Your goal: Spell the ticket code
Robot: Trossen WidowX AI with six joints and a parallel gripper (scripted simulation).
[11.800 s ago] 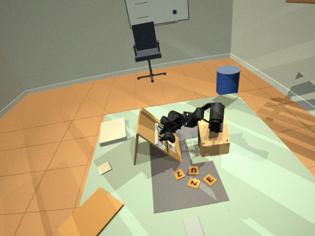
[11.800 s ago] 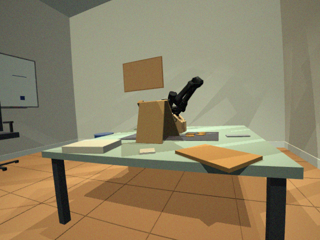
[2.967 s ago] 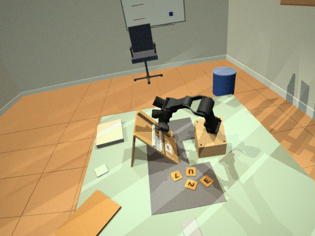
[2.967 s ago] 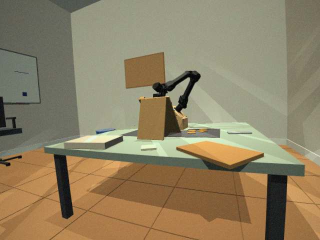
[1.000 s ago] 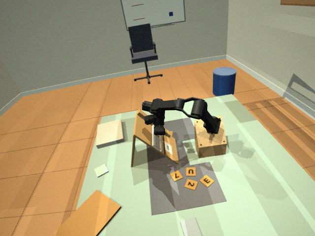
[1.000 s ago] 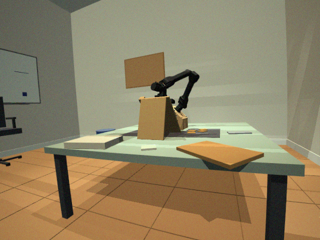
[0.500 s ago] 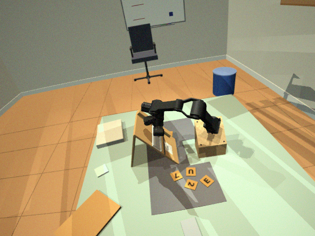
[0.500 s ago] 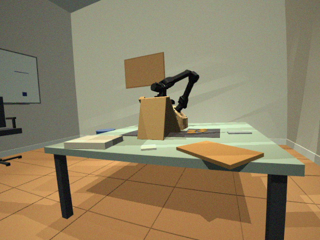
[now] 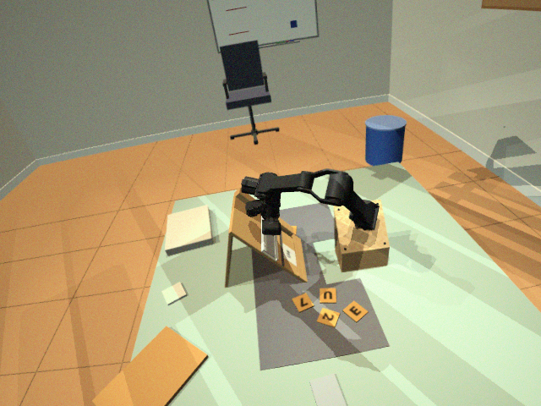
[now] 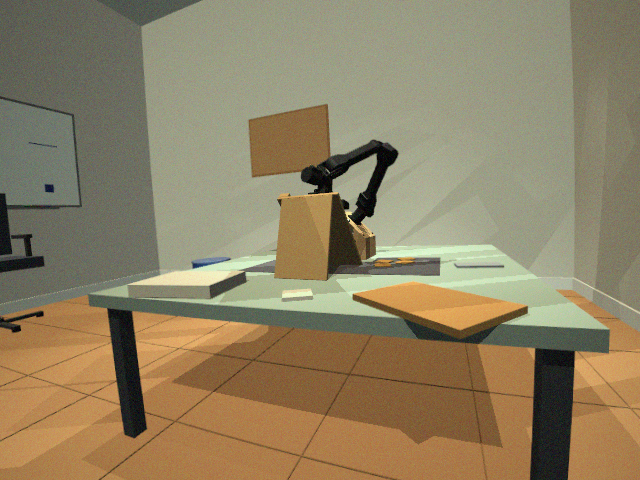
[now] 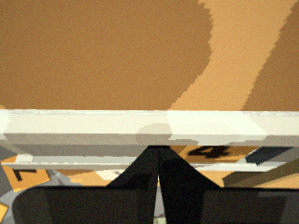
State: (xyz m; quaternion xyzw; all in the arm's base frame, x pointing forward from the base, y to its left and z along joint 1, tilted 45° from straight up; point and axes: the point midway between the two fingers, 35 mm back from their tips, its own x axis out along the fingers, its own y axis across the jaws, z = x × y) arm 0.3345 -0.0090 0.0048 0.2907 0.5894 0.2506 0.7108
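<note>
Right now my gripper tip is 60 mm past the white ticket, 30 mm to the right of it and 90 mm above it. Round my gripper tip: grey mat (140 mm behind, 20 mm to the left, 160 mm below); then grey slab (130 mm behind, 530 mm to the left, 160 mm below); then cream box (410 mm ahead, 270 mm to the right, 140 mm below).
</note>
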